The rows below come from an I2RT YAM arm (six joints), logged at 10 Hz.
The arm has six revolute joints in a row. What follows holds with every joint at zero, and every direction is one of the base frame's.
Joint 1 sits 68.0 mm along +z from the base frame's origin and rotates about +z.
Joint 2 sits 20.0 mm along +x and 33.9 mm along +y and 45.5 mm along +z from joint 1 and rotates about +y.
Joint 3 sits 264.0 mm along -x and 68.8 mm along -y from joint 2 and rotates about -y.
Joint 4 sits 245.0 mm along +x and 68.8 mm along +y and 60.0 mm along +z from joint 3 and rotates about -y.
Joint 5 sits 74.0 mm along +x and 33.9 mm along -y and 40.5 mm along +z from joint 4 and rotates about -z.
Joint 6 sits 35.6 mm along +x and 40.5 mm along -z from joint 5 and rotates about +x.
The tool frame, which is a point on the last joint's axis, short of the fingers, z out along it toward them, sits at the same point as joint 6; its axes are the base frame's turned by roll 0.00, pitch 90.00 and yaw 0.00 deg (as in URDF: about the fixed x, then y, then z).
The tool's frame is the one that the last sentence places.
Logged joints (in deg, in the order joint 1, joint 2, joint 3, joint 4, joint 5, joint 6), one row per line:
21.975, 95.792, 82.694, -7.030, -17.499, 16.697
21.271, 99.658, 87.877, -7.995, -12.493, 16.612
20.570, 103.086, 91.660, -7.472, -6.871, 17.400
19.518, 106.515, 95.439, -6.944, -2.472, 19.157
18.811, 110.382, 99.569, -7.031, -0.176, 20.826
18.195, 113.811, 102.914, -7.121, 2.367, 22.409
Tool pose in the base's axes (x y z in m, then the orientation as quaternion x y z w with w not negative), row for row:
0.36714, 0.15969, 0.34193, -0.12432, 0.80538, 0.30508, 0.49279
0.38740, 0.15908, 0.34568, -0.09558, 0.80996, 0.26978, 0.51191
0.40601, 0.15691, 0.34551, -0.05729, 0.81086, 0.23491, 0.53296
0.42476, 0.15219, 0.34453, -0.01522, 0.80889, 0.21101, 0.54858
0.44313, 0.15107, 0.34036, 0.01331, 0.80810, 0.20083, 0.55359
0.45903, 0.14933, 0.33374, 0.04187, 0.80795, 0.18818, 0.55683
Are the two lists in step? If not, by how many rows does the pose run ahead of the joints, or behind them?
They are in step.
